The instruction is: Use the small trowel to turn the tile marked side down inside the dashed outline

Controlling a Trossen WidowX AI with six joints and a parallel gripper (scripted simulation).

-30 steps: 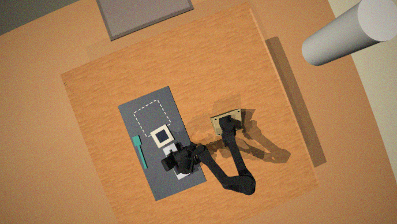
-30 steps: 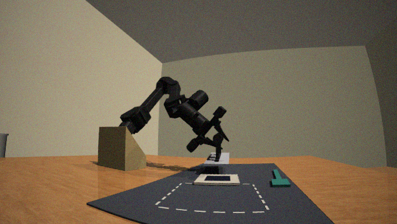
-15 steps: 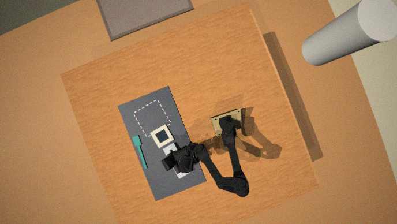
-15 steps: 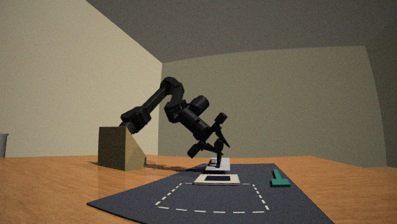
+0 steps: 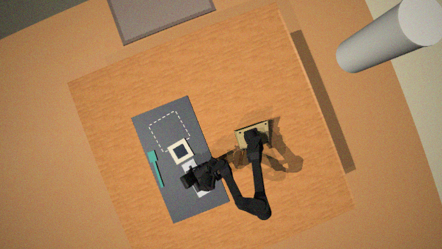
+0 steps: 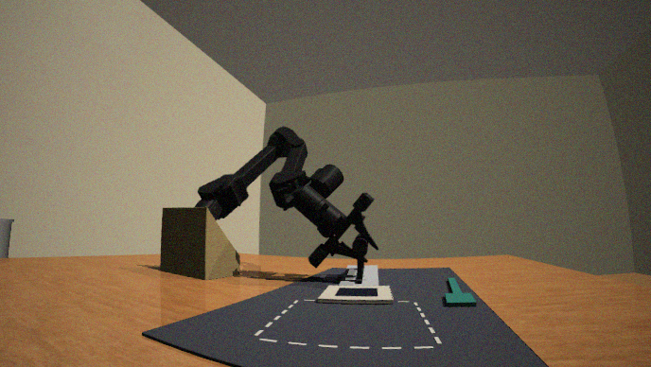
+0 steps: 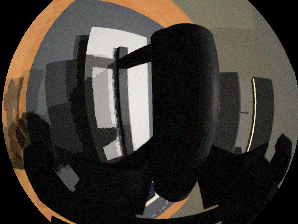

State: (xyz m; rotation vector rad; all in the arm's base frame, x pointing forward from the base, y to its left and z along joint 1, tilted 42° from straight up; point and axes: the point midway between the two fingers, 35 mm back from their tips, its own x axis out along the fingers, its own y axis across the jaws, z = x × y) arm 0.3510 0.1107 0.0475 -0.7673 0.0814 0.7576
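The dark grey mat lies 10 cm to the right of my gripper tip, 8 cm below it and 2 cm ahead of it. Also, from my gripper tip: square tile: 15 cm to the right, 5 cm below; teal t-shaped trowel: 16 cm ahead, 12 cm to the right, 5 cm below.
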